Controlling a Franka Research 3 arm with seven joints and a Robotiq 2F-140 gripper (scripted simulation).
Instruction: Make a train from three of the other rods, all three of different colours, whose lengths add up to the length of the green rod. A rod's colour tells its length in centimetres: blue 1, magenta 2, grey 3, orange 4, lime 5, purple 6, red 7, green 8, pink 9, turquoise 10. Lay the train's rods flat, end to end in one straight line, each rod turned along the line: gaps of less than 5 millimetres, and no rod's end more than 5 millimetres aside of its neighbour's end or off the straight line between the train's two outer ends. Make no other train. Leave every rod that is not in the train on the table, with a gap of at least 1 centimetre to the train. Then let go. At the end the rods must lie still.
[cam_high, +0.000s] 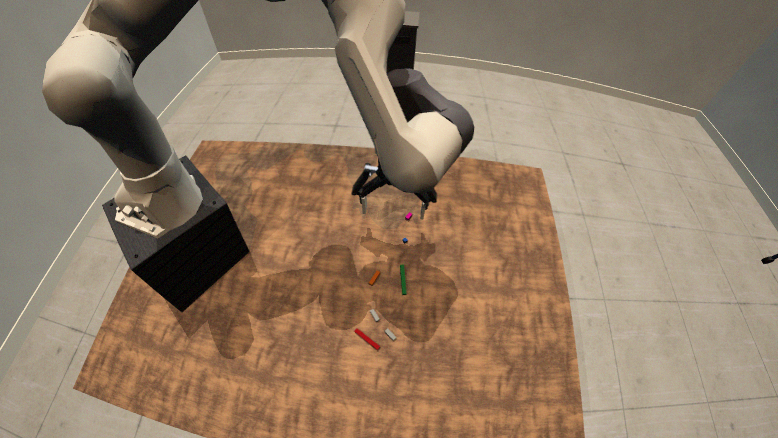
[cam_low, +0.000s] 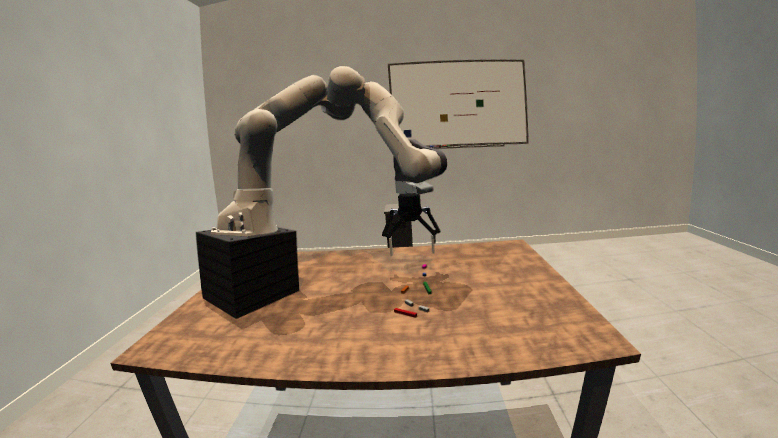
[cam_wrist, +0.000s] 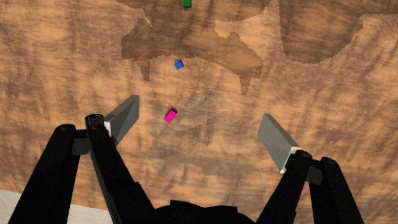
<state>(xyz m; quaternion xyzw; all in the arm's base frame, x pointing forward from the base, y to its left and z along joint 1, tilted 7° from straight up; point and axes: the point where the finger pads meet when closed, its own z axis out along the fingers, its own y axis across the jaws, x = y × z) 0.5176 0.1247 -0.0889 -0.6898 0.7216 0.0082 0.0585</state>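
Now: the blue rod 70 mm below my hand, 40 mm to the right of it and 40 mm ahead of it. Round my hand: magenta rod 70 mm below, 40 mm ahead, 30 mm to the left; green rod 160 mm to the right, 70 mm below, 40 mm ahead; orange rod 160 mm to the right, 70 mm below, 40 mm behind.
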